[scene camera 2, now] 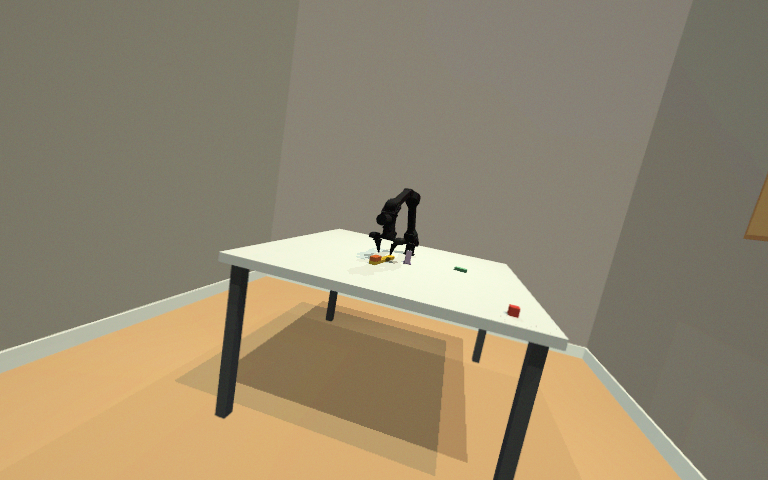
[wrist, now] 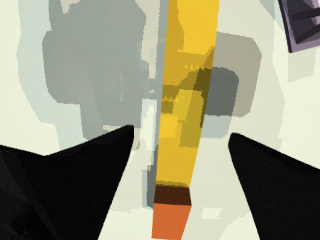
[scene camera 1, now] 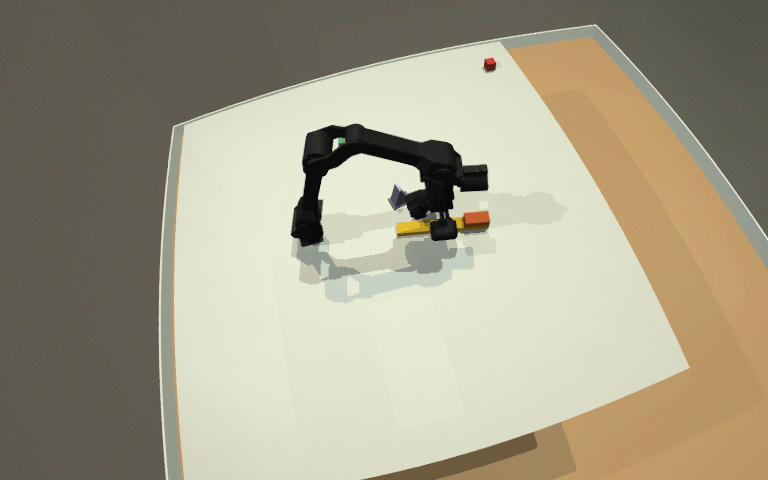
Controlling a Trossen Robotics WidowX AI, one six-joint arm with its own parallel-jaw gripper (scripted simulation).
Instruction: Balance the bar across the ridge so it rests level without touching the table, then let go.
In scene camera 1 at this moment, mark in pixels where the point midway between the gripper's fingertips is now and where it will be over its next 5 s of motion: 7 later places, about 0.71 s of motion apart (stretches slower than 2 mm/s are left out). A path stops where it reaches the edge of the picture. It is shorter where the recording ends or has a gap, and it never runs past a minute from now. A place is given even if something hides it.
The gripper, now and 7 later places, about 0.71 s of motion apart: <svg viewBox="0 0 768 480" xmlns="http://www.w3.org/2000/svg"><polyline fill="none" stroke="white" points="439,221 439,225 439,224 442,214 439,202 415,184 386,178 386,184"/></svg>
